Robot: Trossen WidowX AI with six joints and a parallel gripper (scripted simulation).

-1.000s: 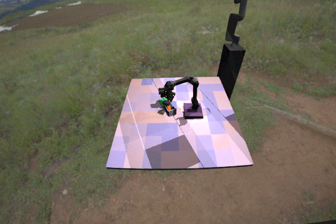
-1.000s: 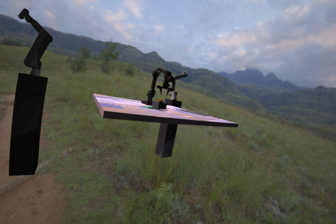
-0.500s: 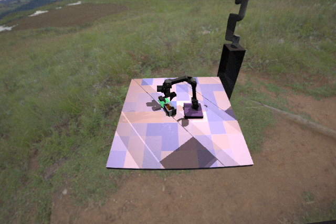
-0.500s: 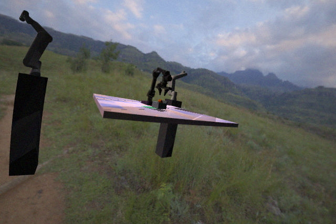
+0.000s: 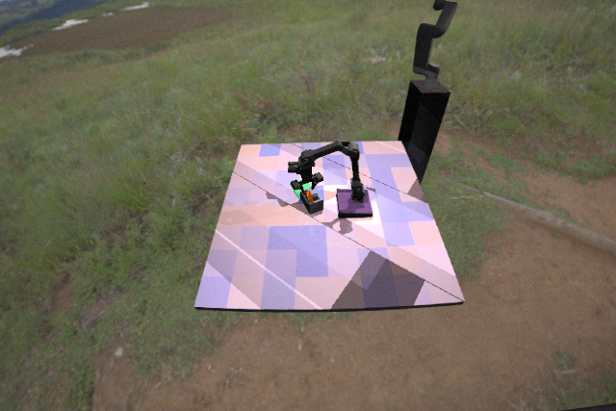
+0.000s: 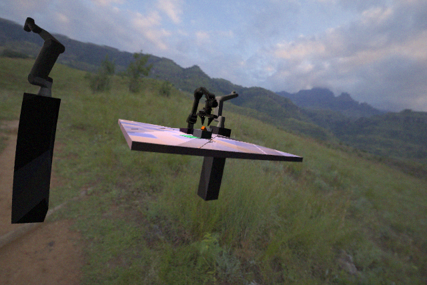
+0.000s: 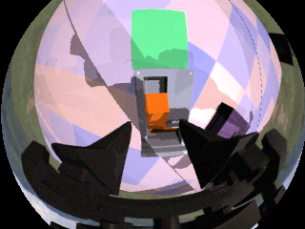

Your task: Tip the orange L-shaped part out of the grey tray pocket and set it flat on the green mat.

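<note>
My gripper tip is 3 cm past the orange L-shaped part, 3 cm to the right of it and 7 cm above it. Round my gripper tip: green mat (3 cm ahead, 14 cm to the right, 12 cm below).
</note>
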